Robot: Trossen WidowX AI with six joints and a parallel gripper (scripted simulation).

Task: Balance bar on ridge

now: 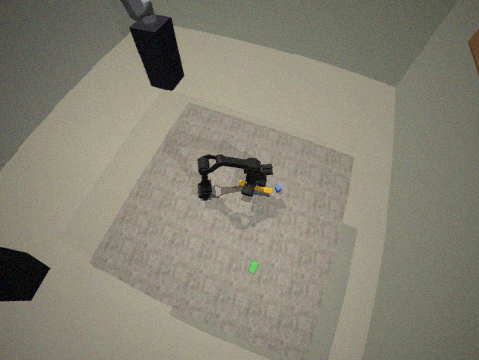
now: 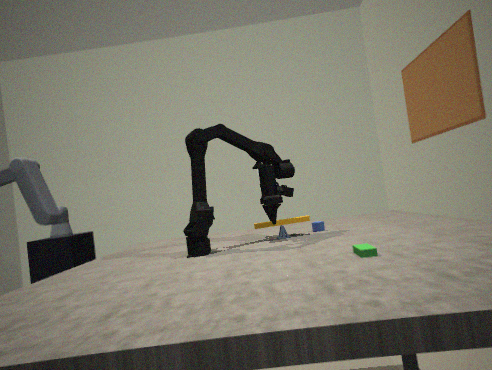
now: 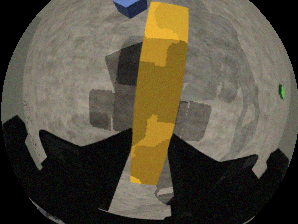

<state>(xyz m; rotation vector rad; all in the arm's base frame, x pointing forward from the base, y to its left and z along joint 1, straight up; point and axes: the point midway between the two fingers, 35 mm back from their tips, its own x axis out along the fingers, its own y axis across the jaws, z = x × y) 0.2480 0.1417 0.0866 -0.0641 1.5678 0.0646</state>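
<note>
Right now the yellow bar is 3 cm ahead of my gripper tip. Round my gripper tip: green block: 43 cm to the right, 18 cm ahead, 4 cm below; blue cube: 16 cm ahead, 7 cm to the left, 4 cm below.
</note>
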